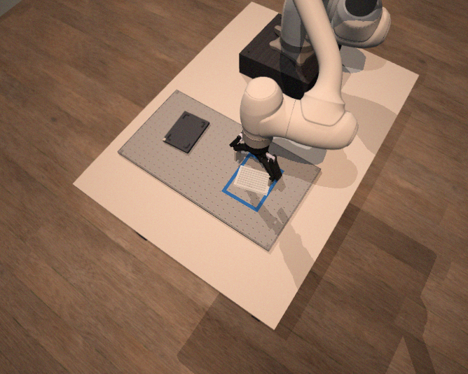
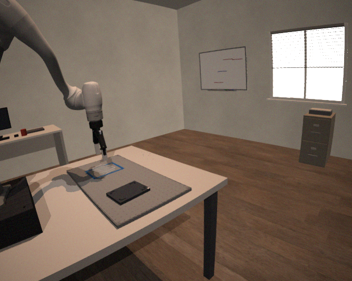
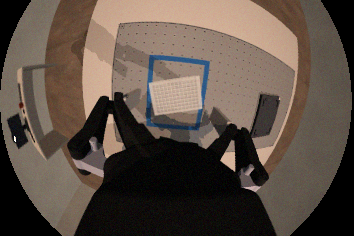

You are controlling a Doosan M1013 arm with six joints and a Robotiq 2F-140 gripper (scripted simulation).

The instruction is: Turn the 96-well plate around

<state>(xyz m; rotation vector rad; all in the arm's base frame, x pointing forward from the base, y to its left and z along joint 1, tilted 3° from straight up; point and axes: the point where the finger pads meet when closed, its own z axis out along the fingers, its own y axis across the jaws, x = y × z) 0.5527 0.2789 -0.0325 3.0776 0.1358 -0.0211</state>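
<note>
Now: the white 96-well plate 8 cm below my hand. Round my hand: dark plate nest N1: 34 cm to the right, 8 cm below, 4 cm ahead.
</note>
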